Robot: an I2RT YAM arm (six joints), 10 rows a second.
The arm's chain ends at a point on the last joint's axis. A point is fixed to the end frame.
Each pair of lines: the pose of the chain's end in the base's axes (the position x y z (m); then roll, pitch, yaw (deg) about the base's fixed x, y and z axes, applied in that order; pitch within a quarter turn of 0, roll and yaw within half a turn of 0), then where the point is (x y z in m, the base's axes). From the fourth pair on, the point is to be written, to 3 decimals.
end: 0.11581 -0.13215 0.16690 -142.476 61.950 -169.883
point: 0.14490 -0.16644 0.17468
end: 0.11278 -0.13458 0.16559 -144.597 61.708 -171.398
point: 0.14213 -0.16881 0.17260
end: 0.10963 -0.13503 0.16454 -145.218 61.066 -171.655
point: 0.13923 -0.16914 0.17108
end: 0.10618 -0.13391 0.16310 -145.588 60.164 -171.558
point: 0.136 -0.168 0.169
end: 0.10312 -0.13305 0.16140 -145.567 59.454 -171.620
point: 0.133 -0.167 0.167
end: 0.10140 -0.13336 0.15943 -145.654 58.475 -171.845
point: 0.131 -0.167 0.165
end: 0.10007 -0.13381 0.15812 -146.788 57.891 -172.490
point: 0.130 -0.168 0.163
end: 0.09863 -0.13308 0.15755 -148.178 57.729 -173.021
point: 0.129 -0.167 0.162
